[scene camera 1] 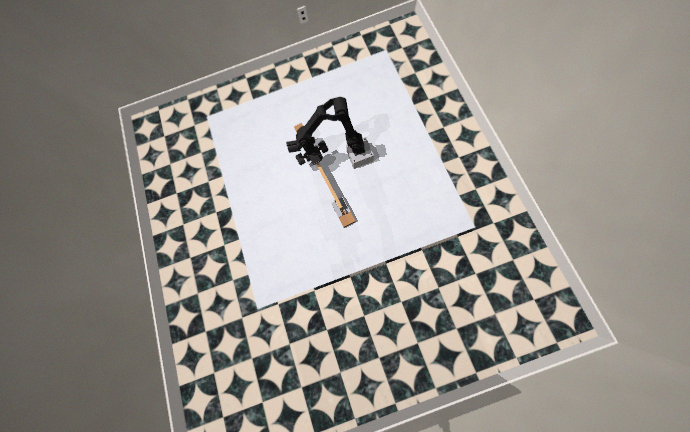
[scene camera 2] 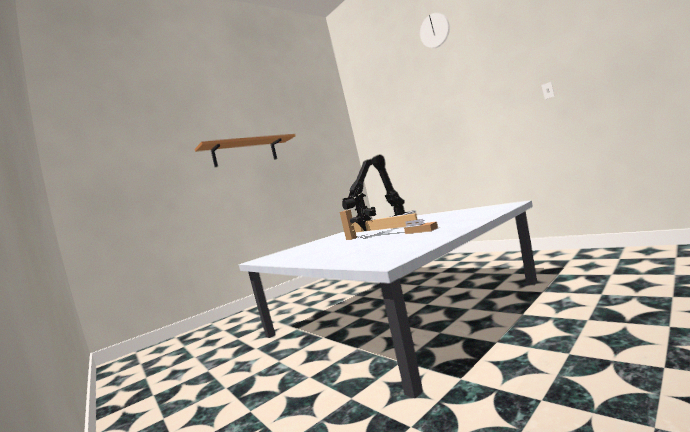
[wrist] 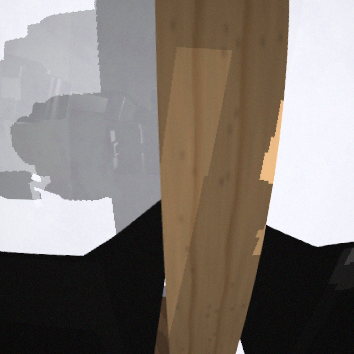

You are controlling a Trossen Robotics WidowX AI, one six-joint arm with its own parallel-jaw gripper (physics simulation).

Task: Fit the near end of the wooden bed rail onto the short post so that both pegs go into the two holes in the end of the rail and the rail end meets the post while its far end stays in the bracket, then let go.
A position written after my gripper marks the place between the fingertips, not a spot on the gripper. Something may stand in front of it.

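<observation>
With my gripper (wrist: 187,206) I grip a wooden bed rail (wrist: 220,79).
</observation>
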